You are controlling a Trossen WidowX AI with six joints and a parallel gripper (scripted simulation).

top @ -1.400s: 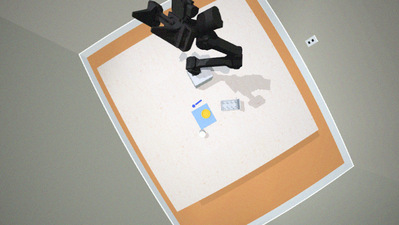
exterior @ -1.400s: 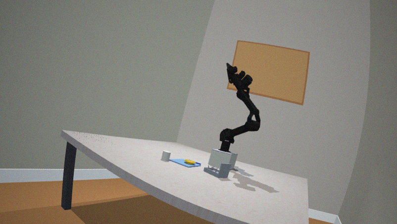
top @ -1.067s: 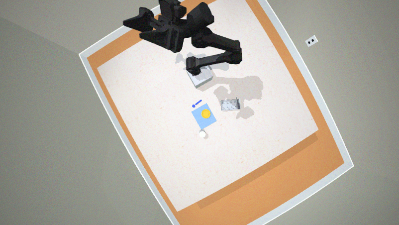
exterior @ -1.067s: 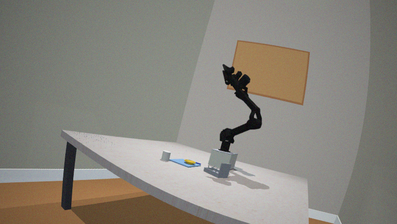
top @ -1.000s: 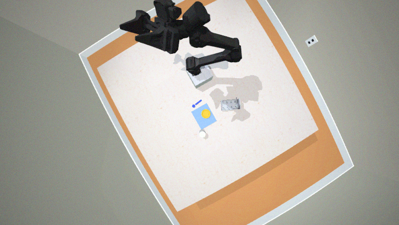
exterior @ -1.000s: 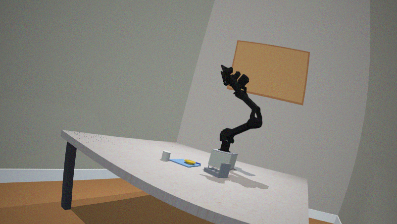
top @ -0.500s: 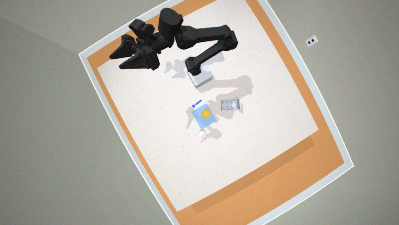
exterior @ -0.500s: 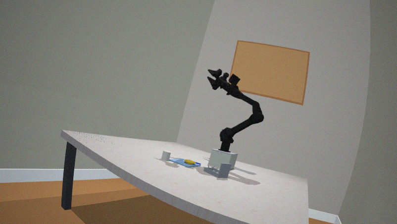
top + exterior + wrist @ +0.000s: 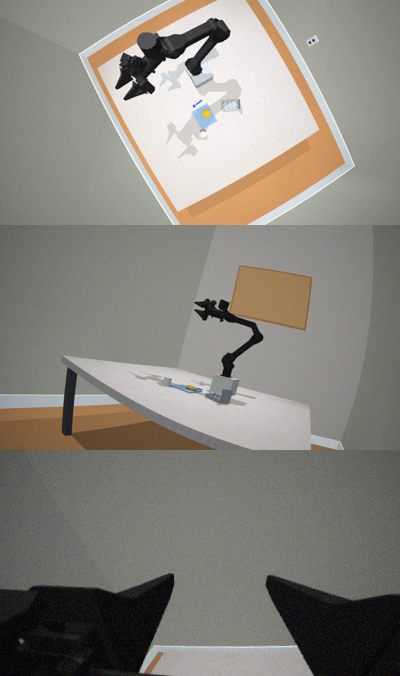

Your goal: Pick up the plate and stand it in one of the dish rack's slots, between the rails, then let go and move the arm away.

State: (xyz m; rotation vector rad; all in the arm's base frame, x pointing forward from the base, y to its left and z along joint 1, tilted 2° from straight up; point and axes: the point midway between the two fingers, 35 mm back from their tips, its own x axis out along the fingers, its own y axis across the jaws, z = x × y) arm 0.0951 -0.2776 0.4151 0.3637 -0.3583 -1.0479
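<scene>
My gripper tip is 19 cm short of the yellow plate, 28 cm to the right of it and 50 cm above it. Round my gripper tip: blue spoon 10 cm ahead, 24 cm to the left, 51 cm below; white cup 32 cm ahead, 20 cm to the left, 49 cm below; blue mat 21 cm ahead, 26 cm to the left, 51 cm below.
</scene>
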